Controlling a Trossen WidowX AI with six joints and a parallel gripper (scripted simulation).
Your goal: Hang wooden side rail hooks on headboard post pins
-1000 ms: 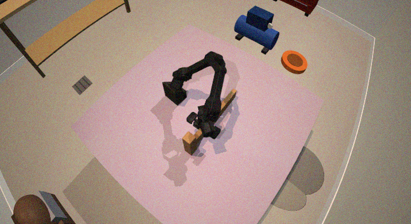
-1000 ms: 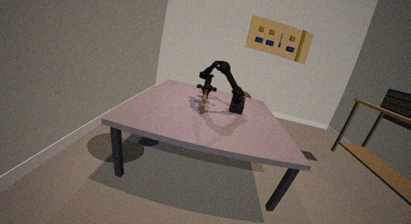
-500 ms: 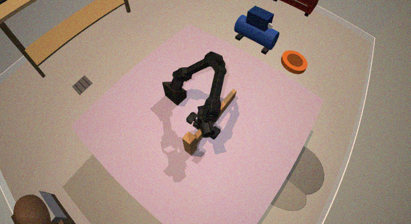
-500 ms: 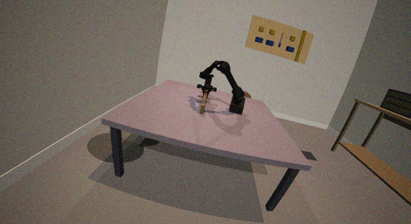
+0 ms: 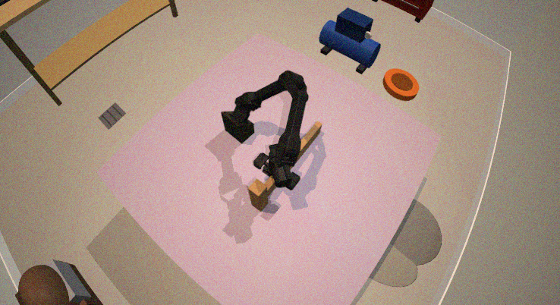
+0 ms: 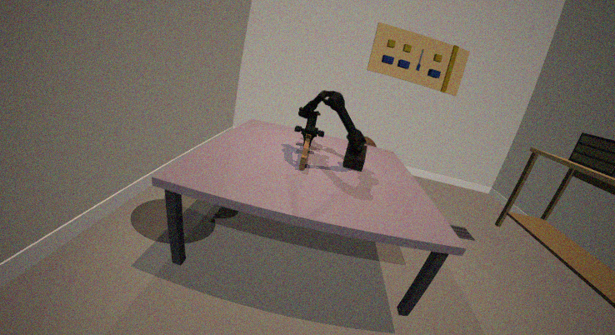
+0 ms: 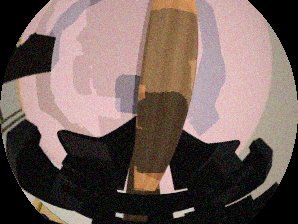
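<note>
Right now my gripper tip is 110 mm to the left of the upright headboard post, 40 mm below it and 10 mm short of it.
</note>
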